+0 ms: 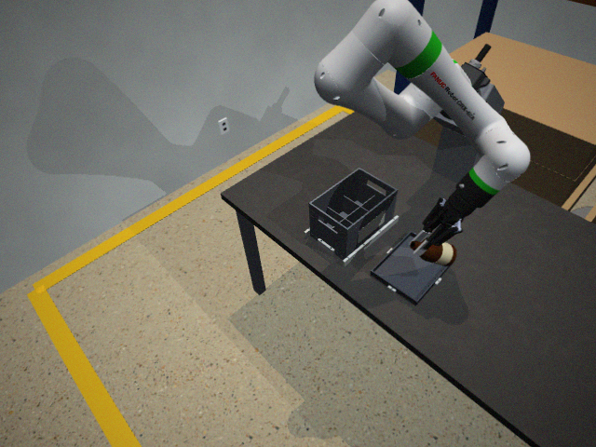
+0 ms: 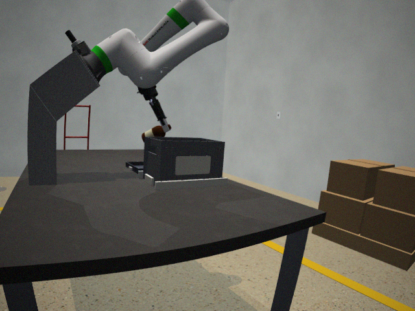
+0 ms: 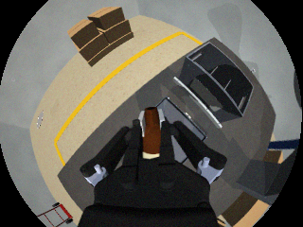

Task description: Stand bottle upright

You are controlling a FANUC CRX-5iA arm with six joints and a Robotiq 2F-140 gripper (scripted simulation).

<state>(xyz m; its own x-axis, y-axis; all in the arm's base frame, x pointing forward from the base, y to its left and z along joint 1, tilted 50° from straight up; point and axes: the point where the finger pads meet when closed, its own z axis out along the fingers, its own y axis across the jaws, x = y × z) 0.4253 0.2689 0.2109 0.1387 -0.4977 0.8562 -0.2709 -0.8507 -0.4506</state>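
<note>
My gripper is now 3 cm past the brown bottle, 2 cm to the right of it and 4 cm above it. Round my hand: dark crate (2 cm ahead, 32 cm to the right, 14 cm below); then dark tray (5 cm behind, 5 cm to the right, 21 cm below).
</note>
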